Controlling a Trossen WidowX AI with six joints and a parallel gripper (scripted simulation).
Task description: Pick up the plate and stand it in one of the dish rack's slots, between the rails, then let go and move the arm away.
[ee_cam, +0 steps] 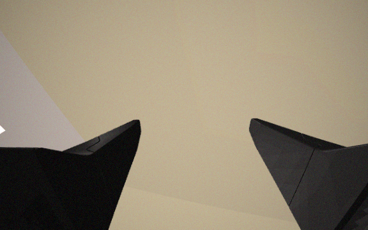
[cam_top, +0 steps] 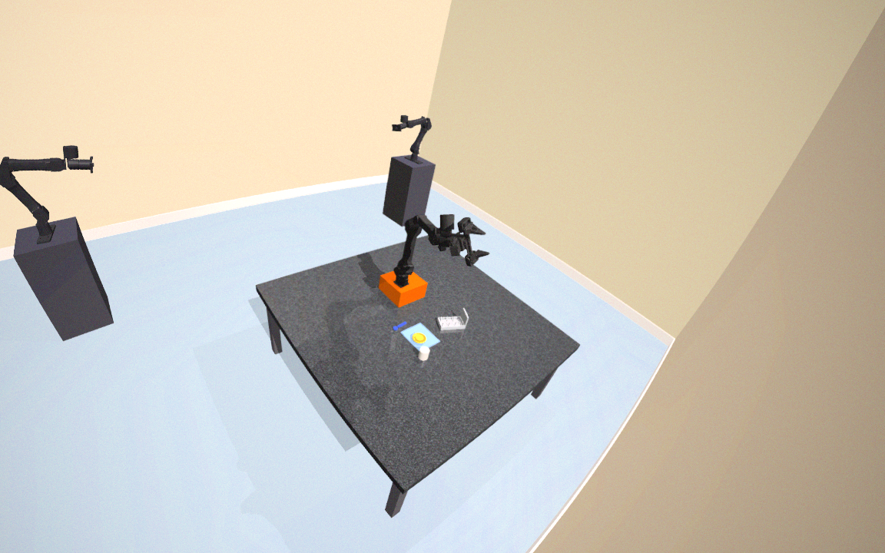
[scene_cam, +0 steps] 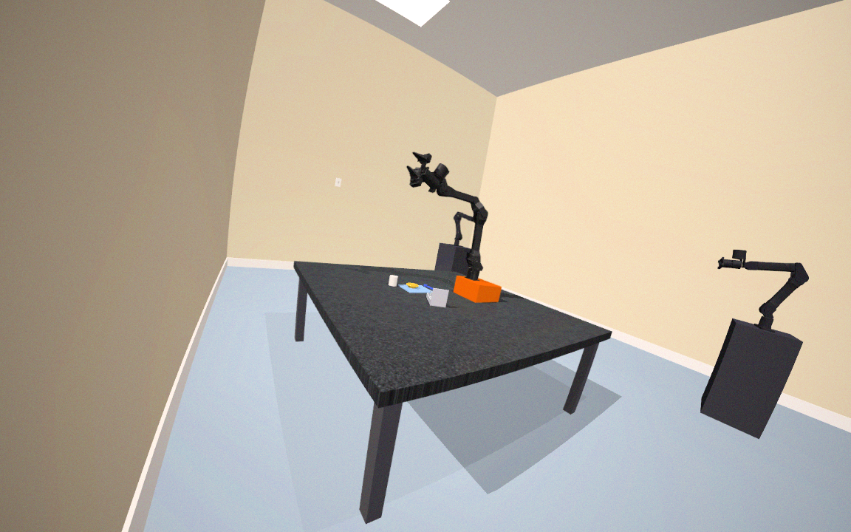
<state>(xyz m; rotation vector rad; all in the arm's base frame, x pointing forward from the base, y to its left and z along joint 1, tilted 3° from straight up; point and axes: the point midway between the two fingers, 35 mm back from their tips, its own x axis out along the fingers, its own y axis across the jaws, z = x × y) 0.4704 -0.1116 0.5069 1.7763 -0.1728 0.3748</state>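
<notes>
My gripper tip is 170 mm past the yellow plate, 40 mm to the left of it and 620 mm above it. The rest, counted from my gripper tip: white cup (80 mm behind, 100 mm to the right, 610 mm below); dish rack (160 mm behind, 180 mm to the left, 620 mm below); blue spoon (300 mm behind, 60 mm to the right, 630 mm below).
</notes>
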